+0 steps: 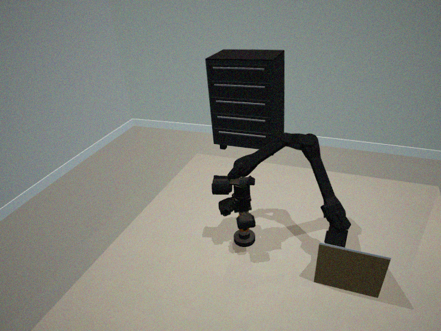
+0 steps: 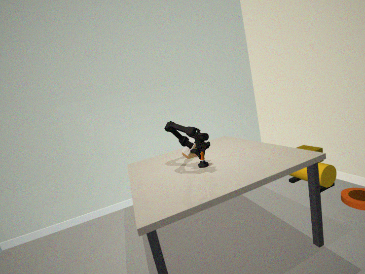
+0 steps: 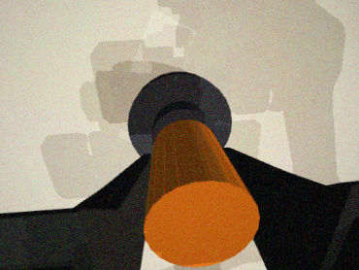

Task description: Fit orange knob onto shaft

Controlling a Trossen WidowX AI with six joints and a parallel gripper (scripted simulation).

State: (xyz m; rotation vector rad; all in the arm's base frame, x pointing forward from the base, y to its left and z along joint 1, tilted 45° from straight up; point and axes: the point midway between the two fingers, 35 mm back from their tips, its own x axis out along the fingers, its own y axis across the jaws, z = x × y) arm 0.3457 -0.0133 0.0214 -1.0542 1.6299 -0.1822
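Right now the dark round pedestal is 4 cm below my gripper tip. From my gripper tip the other things lie so: orange knob (3 cm above).
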